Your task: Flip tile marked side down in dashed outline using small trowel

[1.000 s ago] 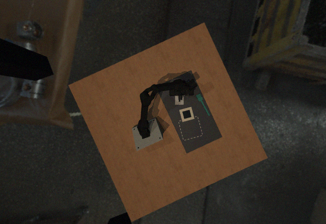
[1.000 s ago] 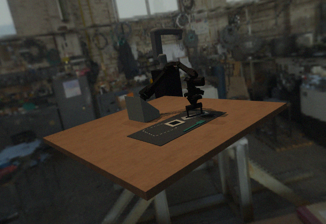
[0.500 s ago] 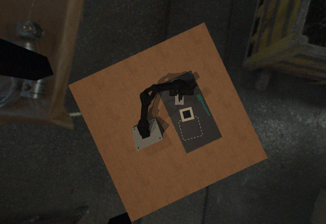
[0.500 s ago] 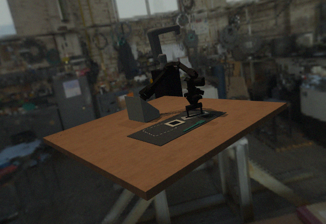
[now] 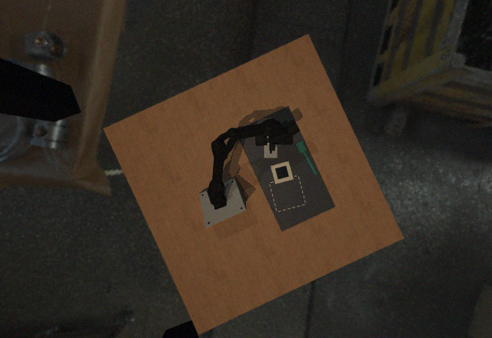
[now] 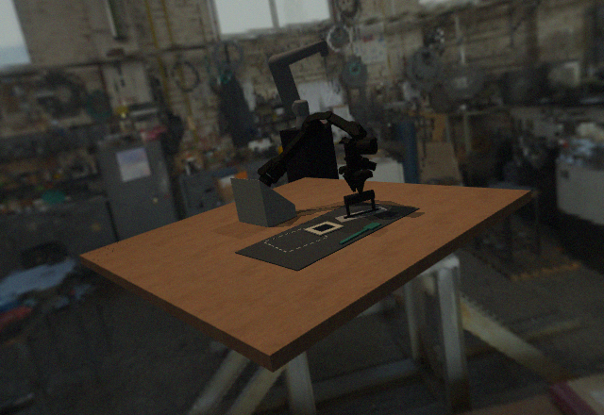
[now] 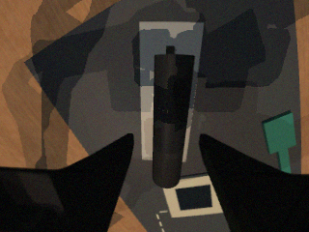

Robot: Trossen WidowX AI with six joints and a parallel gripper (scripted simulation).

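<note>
Now: gripper tip 2 cm to the left of the trowel and 5 cm above it. Round my gripper tip: green flat tool (16 cm ahead, 15 cm to the right, 8 cm below); tile (19 cm to the right, 8 cm below).
</note>
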